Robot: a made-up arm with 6 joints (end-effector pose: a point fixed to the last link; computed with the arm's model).
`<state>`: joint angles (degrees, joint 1 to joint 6).
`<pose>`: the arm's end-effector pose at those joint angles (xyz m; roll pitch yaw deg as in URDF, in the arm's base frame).
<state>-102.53 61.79 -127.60 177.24 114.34 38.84</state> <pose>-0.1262 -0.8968 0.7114 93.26 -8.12 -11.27</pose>
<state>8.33 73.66 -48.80 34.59 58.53 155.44</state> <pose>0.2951 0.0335 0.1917 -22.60 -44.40 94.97</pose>
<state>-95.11 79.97 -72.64 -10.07 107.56 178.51</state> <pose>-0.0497 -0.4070 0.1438 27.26 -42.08 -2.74</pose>
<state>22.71 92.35 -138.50 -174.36 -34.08 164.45</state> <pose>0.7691 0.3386 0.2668 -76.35 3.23 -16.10</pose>
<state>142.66 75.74 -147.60 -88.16 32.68 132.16</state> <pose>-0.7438 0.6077 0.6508 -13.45 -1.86 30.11</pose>
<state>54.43 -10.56 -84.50 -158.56 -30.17 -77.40</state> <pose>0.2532 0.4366 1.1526 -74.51 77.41 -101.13</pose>
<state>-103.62 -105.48 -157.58 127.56 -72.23 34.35</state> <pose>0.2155 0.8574 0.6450 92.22 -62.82 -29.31</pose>
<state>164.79 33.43 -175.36 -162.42 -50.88 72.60</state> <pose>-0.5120 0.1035 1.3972 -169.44 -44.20 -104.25</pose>
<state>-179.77 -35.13 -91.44 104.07 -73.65 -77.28</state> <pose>-0.1273 0.0695 1.3249 4.65 12.79 32.30</pose>
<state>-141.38 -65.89 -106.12 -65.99 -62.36 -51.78</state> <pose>0.3865 0.2707 1.3478 103.66 48.02 -19.75</pose>
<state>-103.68 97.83 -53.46 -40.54 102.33 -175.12</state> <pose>-0.0488 -0.0748 0.1050 69.72 -54.61 -12.48</pose>
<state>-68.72 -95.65 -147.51 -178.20 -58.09 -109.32</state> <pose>-0.2616 0.7834 0.8538 96.94 -14.66 -126.67</pose>
